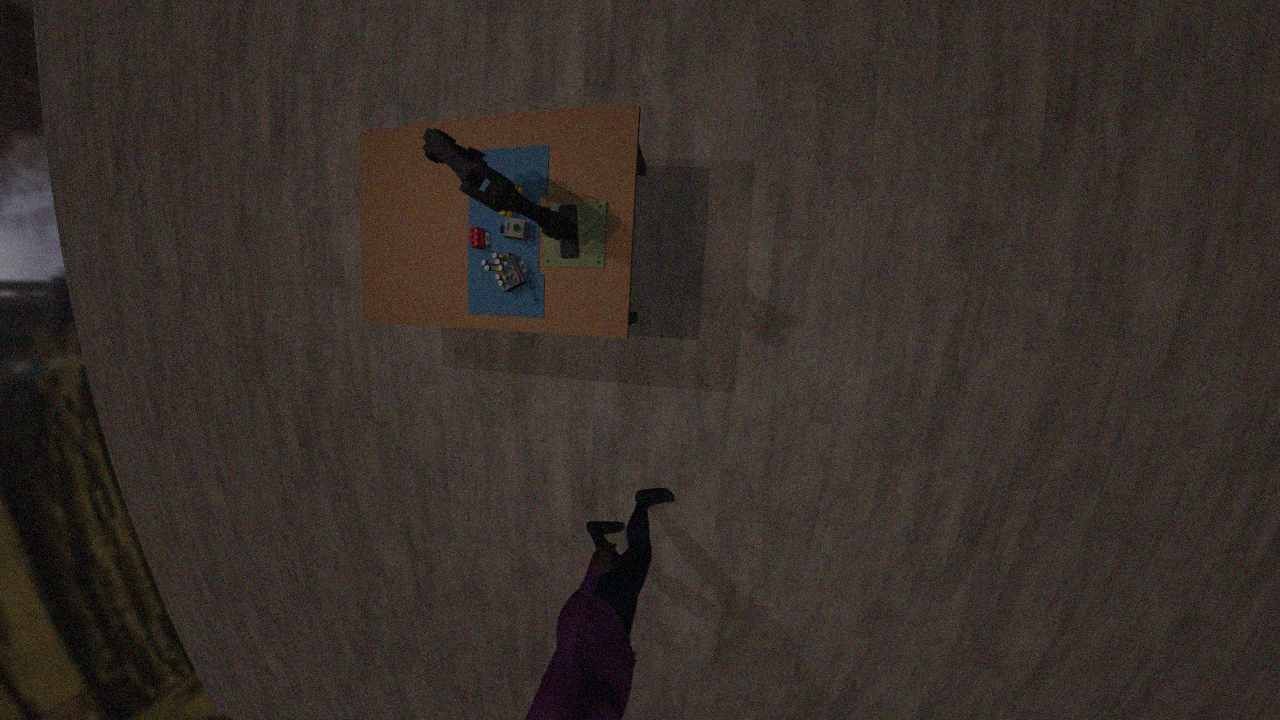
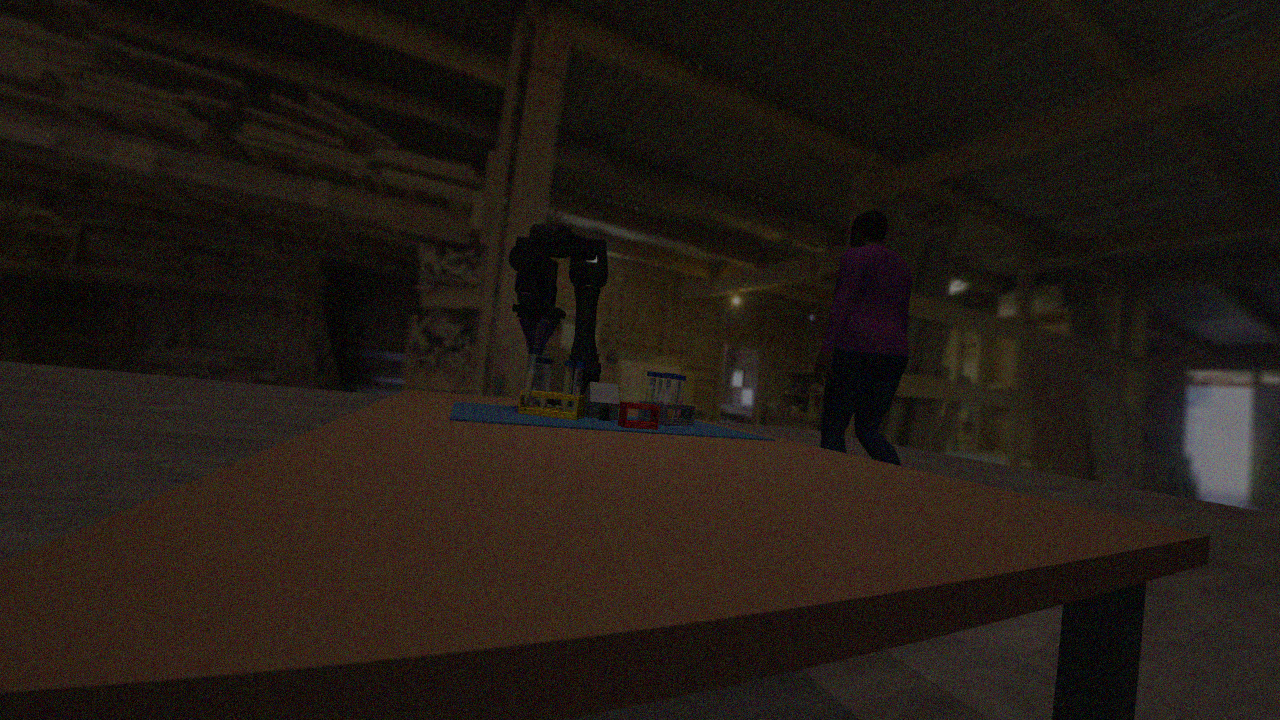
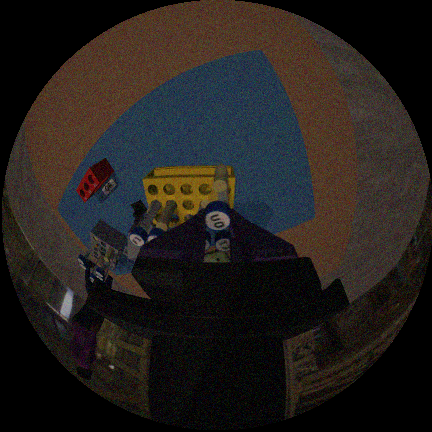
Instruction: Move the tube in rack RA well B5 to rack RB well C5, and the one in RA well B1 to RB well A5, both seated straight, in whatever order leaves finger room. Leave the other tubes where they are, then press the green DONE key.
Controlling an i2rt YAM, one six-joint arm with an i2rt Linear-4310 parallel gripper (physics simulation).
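Places are measured from the arm's base along level axes (x ahead, y left, z up), in metres.
Where they show: gripper, fingertip midpoint: (image 2: 535, 354) (image 3: 217, 214); arm's base at its link origin: (image 1: 569, 231).
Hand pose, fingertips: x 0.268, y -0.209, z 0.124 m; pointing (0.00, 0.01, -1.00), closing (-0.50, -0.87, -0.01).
Note:
Things, the pixels of their top centre, and the offset from my fingertips. "*": a spot on its surface instead. Level surfaces: height alone.
- yellow rack at its top centre: (image 3: 187, 204) (image 2: 554, 393) (image 1: 502, 195) dx -0.014, dy +0.058, dz -0.080 m
- cap at a spot on its surface: (image 3: 223, 244) * dx -0.039, dy +0.015, dz -0.004 m
- grey rack at its top centre: (image 2: 668, 403) (image 3: 102, 253) (image 1: 505, 272) dx -0.013, dy +0.353, dz -0.080 m
- box with a green dot, surface spot: (image 1: 515, 228) * dx -0.078, dy +0.194, dz -0.058 m
- small red rack at its top centre: (image 3: 85, 186) (image 2: 640, 403) (image 1: 473, 237) dx +0.121, dy +0.205, dz -0.080 m
- blue mat at its surface level: dz -0.130 m
- table at its surface level: dz -0.133 m
My gripper (image 3: 217, 214) (image 2: 539, 355) is shut on a blue-capped tube (image 3: 220, 191) (image 2: 541, 376) with a white cap label. The tube is over the far right corner of the yellow rack (image 3: 170, 179) (image 2: 577, 409). I cannot tell whether its lower end is inside a well. Two capped tubes stand at the yellow rack's left side, and another cap (image 3: 223, 244) shows between the fingers. The grey rack (image 3: 109, 234) (image 1: 512, 275) holds several blue-capped tubes. Rack and well labels are not readable. The box with a green dot (image 1: 515, 228) stands between the racks.
A small red rack (image 3: 103, 170) (image 1: 478, 238) (image 2: 640, 414) stands on the blue mat (image 3: 225, 110) (image 1: 487, 304). The arm's base stands on a green plate (image 1: 590, 255) at the table (image 1: 402, 250). A person in purple (image 1: 595, 644) (image 2: 870, 304) is beyond the table. The scene is dim.

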